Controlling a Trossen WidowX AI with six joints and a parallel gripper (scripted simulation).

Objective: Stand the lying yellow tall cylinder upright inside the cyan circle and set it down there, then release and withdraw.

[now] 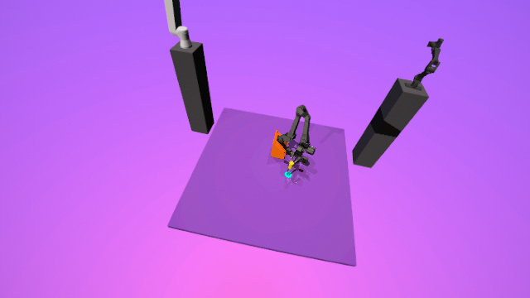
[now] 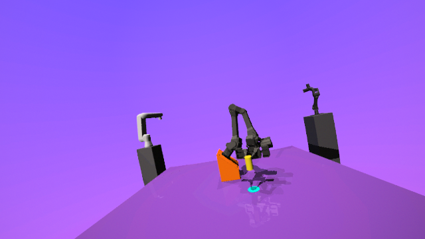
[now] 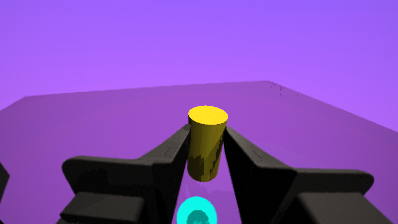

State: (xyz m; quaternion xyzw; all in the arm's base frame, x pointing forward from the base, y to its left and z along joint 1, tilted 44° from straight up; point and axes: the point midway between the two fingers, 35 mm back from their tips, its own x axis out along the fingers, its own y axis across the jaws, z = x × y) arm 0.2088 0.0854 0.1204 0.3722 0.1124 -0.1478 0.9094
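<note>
Right now my gripper tip is 16 cm above the cyan circle. Also, from my gripper tip: yellow tall cylinder (2 cm below).
</note>
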